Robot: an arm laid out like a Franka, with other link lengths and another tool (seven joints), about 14 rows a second.
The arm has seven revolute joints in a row. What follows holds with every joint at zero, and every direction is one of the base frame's. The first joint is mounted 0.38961 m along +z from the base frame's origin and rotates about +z. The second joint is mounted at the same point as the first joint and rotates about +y. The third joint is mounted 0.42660 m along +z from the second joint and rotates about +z. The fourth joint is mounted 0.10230 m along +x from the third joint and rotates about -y. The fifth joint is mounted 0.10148 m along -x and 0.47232 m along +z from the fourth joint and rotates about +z. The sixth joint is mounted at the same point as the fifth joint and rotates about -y. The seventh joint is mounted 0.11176 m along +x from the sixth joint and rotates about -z. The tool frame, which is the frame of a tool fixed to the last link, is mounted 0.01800 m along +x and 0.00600 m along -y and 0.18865 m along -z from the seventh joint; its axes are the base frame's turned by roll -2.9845, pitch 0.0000 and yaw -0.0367 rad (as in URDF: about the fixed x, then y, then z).
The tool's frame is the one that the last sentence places.
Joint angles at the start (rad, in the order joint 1, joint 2, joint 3, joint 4, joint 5, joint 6, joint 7): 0.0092 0.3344 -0.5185 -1.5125 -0.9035 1.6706 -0.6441
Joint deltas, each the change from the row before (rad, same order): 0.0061 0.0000 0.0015 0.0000 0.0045 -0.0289 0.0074; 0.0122 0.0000 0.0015 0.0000 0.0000 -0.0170 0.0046; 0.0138 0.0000 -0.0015 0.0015 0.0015 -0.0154 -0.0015; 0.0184 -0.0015 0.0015 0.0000 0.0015 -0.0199 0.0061; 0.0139 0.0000 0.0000 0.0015 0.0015 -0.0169 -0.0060; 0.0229 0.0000 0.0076 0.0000 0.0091 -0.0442 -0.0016; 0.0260 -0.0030 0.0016 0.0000 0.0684 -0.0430 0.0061; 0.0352 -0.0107 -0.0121 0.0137 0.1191 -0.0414 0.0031; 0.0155 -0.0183 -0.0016 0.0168 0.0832 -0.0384 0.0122; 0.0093 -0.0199 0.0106 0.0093 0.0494 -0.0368 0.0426; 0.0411 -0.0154 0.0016 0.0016 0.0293 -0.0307 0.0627
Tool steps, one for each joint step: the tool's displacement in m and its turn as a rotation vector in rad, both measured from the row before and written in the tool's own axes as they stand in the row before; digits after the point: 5 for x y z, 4 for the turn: -0.00149 -0.00567 -0.00066 0.0157 -0.0157 0.0064; 0.00168 -0.00631 -0.00646 0.0012 -0.0061 -0.0013; 0.00092 -0.00554 -0.00687 0.0009 -0.0050 -0.0053; 0.00196 -0.00881 -0.01043 -0.0001 -0.0032 -0.0021; 0.00104 -0.00650 -0.00736 0.0010 -0.0061 -0.0106; 0.00288 -0.01685 -0.01223 0.0140 -0.0159 -0.0152; 0.00585 -0.02510 -0.01102 0.0627 0.0181 -0.0134; 0.00173 -0.02793 -0.01721 0.0994 0.0581 -0.0145; -0.00714 -0.01713 -0.01413 0.0766 0.0482 0.0029; -0.00745 -0.01624 -0.01243 0.0507 0.0324 0.0271; -0.00063 -0.02840 -0.01783 0.0182 0.0242 0.0287
